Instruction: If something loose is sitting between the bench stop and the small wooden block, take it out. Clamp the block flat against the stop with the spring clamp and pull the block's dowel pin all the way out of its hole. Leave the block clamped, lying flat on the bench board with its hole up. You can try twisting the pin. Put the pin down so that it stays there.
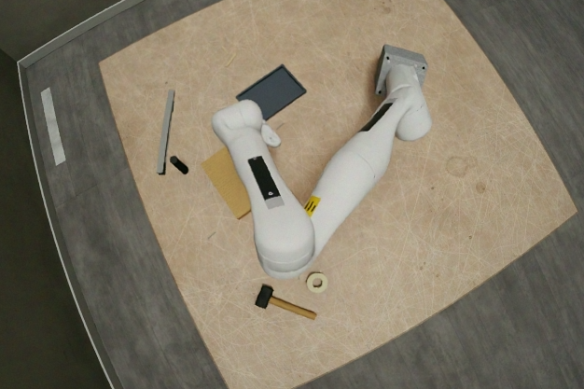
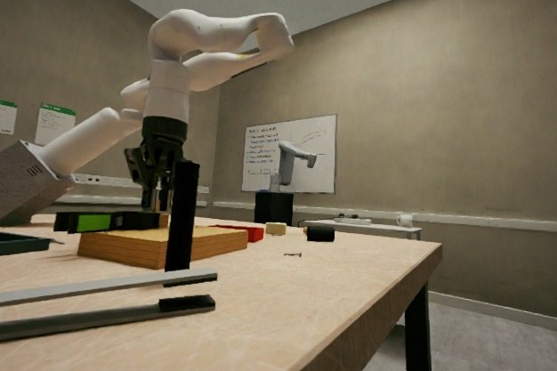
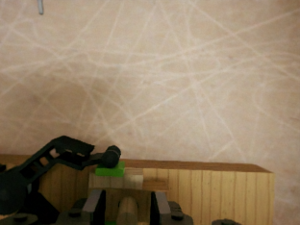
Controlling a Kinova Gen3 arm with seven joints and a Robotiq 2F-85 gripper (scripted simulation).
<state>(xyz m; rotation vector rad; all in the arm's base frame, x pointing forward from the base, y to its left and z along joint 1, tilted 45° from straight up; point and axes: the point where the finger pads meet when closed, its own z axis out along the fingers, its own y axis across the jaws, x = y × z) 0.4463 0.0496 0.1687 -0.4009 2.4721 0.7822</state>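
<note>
My hand is 2 cm above the dowel pin. From my hand the other things lie so: wooden bench board 5 cm below, 5 cm ahead, 2 cm to the left; small wooden block 4 cm below; red block 19 cm to the left, 7 cm below, 6 cm behind.
</note>
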